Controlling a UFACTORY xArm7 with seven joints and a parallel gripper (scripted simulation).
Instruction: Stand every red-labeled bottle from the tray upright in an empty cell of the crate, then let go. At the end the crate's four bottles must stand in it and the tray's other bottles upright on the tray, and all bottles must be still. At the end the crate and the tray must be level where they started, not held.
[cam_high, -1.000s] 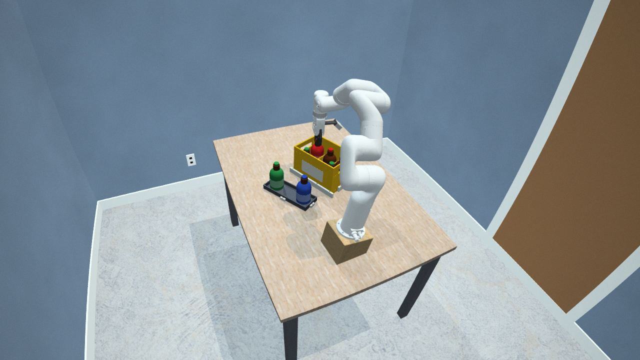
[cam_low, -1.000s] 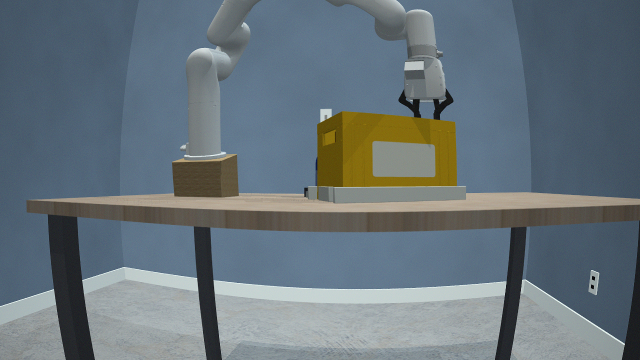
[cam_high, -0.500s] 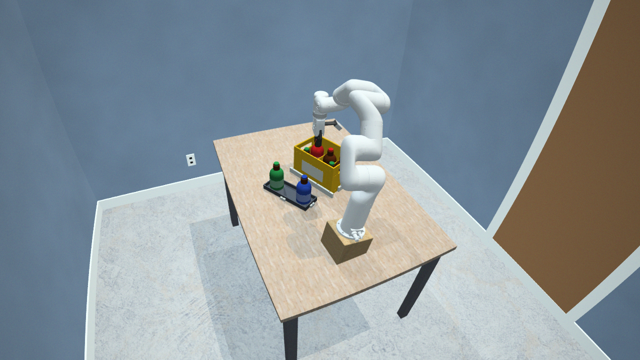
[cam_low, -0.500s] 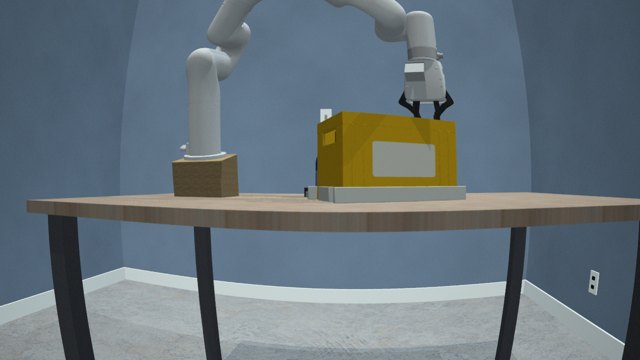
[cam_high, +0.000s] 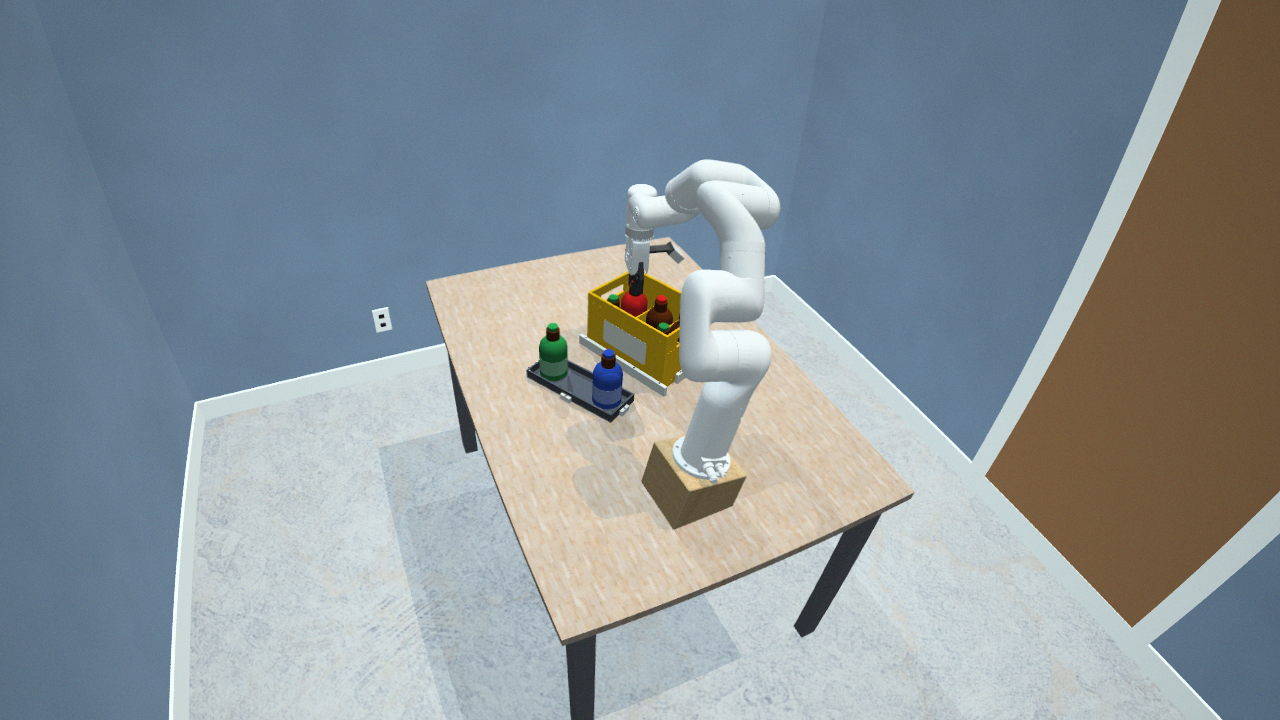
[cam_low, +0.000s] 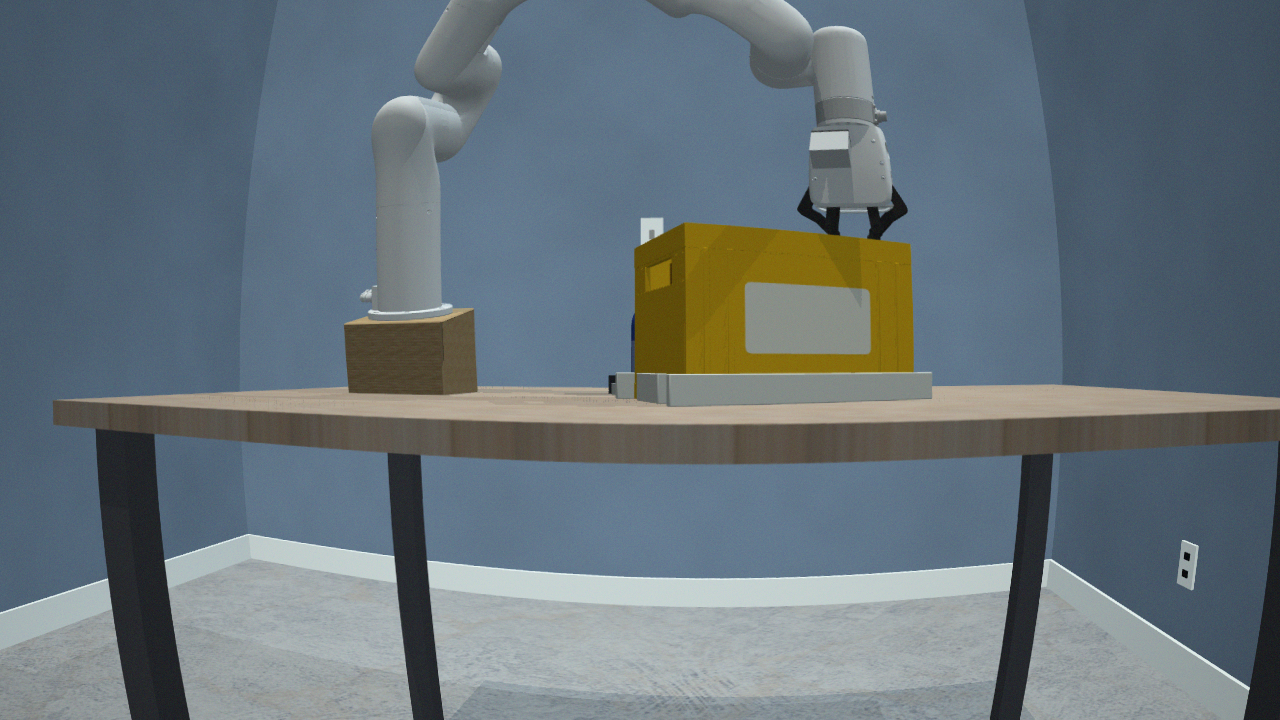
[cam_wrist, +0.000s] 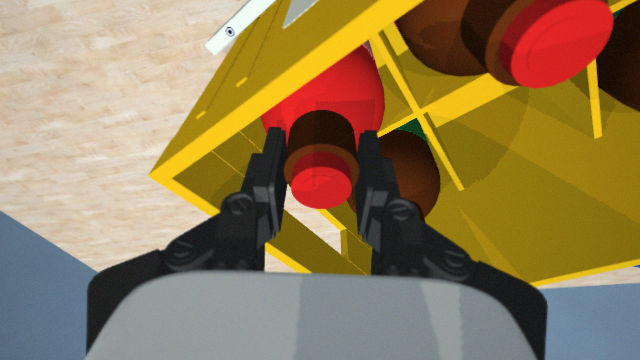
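The red-labeled bottle is 7 cm below my hand. Round my hand: blue bottle: 27 cm behind, 14 cm to the left, 8 cm below; then yellow crate: 10 cm behind, 8 cm below, 1 cm to the right; then green-labeled bottle: 25 cm to the left, 14 cm behind, 8 cm below.
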